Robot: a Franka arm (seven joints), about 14 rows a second.
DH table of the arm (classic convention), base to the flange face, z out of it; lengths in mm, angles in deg. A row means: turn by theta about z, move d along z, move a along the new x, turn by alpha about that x. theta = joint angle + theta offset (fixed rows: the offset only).
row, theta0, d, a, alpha
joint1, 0, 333, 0, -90
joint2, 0, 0, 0, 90
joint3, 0, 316, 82.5, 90
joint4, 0, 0, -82.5, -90
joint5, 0, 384, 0, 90
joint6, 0, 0, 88, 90
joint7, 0, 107, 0, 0
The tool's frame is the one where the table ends.
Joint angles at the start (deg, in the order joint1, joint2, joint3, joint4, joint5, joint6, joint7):
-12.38 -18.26 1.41 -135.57 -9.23 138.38 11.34
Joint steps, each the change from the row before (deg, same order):
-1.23 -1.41 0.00 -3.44 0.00 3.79 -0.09
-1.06 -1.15 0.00 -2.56 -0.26 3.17 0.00
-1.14 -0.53 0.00 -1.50 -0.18 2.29 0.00
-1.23 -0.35 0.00 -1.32 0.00 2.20 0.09
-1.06 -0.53 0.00 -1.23 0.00 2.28 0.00
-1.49 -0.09 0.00 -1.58 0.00 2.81 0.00
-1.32 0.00 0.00 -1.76 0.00 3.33 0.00
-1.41 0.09 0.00 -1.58 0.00 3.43 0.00
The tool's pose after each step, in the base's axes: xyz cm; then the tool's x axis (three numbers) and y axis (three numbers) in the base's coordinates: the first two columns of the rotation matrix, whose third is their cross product. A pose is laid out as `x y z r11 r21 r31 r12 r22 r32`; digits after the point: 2 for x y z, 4 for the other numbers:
45.87 -9.80 47.75 0.8796 -0.2580 0.3995 -0.3105 -0.9479 0.0714
44.97 -10.35 47.14 0.8654 -0.2626 0.4267 -0.3204 -0.9448 0.0684
44.41 -11.06 46.76 0.8525 -0.2712 0.4468 -0.3337 -0.9404 0.0658
43.88 -11.85 46.37 0.8380 -0.2851 0.4653 -0.3512 -0.9344 0.0600
43.37 -12.48 46.23 0.8215 -0.2936 0.4888 -0.3646 -0.9296 0.0544
42.75 -13.40 45.57 0.8045 -0.3079 0.5079 -0.3833 -0.9224 0.0481
42.13 -14.14 44.81 0.7859 -0.3181 0.5303 -0.3982 -0.9164 0.0405
41.52 -14.94 44.18 0.7643 -0.3282 0.5551 -0.4142 -0.9096 0.0325

